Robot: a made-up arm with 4 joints. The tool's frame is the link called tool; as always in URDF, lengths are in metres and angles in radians. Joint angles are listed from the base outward. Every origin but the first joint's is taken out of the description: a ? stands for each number. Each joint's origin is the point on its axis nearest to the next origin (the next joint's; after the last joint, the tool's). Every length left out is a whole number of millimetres.
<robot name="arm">
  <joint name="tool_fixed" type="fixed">
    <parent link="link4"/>
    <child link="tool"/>
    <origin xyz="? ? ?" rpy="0 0 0"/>
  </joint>
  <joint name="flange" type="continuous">
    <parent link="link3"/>
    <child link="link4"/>
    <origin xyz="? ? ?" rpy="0 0 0"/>
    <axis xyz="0 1 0"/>
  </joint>
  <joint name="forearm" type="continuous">
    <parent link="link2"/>
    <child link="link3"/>
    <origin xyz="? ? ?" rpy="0 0 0"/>
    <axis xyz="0 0 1"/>
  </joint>
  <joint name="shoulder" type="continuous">
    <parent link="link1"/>
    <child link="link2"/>
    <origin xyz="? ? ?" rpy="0 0 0"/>
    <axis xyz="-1 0 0"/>
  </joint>
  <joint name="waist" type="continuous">
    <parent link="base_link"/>
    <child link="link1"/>
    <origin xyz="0 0 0.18" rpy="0 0 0"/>
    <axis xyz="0 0 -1"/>
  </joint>
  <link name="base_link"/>
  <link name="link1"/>
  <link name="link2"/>
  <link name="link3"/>
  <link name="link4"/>
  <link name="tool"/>
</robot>
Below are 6 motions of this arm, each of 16 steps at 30 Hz.
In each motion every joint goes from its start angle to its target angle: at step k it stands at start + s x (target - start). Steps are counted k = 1, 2, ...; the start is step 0. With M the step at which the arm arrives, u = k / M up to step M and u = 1 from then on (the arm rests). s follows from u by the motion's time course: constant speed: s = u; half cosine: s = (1 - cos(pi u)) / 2; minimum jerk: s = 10 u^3 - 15 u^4 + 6 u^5.
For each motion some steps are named. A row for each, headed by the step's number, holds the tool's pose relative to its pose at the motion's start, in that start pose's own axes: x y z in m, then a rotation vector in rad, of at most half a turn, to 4 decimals.
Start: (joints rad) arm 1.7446 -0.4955 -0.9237 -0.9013
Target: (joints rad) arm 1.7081 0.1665 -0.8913 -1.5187
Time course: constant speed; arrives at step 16
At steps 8, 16:
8: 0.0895 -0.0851 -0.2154 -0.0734 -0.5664 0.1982
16: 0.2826 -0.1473 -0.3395 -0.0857 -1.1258 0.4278

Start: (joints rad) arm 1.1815 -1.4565 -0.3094 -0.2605
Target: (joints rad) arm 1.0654 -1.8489 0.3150 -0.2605
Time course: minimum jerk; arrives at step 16
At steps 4, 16:
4: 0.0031 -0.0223 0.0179 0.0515 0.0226 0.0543
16: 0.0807 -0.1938 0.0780 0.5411 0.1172 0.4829

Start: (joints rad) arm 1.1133 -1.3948 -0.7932 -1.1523
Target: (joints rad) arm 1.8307 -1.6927 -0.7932 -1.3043
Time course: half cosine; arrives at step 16
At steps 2, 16:
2: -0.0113 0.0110 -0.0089 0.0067 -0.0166 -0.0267
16: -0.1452 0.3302 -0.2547 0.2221 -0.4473 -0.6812

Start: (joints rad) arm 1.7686 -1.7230 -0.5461 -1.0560
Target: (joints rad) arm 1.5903 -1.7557 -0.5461 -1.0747
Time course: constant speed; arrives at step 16
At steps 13, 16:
13: 0.0680 0.0050 0.0740 -0.0459 0.1207 0.0335
16: 0.0848 0.0073 0.0896 -0.0569 0.1485 0.0410

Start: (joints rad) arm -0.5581 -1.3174 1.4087 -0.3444
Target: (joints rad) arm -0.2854 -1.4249 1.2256 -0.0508
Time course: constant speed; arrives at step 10
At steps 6, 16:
6: -0.0158 0.0462 -0.0526 -0.1744 0.0782 -0.1047
16: -0.0209 0.0772 -0.0969 -0.2742 0.1200 -0.1856

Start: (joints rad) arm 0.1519 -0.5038 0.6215 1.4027
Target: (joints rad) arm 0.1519 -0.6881 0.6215 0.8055
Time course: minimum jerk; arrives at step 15
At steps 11, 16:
11: 0.1211 -0.0351 -0.2118 0.0558 -0.6179 0.1215
16: 0.1473 -0.0360 -0.2337 0.0688 -0.7034 0.1366

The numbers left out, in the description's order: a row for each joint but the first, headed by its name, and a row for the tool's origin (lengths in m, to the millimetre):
tool: -0.39 0 -0.094
flange: -0.058 0 0
forearm: 0 0.081 0.039
shoulder: -0.493 -0.068 0

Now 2 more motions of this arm.
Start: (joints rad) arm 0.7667 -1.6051 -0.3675 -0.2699
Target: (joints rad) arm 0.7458 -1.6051 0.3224 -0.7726
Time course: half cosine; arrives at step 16
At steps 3, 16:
3: 0.0052 -0.0233 -0.0151 0.0161 -0.0407 0.0558
16: 0.1532 -0.1741 -0.1765 0.3460 -0.4612 0.6035

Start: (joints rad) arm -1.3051 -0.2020 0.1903 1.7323
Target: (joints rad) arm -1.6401 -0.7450 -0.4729 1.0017
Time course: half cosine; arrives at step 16
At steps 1, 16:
1: 0.0000 -0.0035 -0.0033 0.0024 -0.0073 0.0057
16: 0.0235 -0.2438 -0.1913 0.4438 -0.4782 0.4344

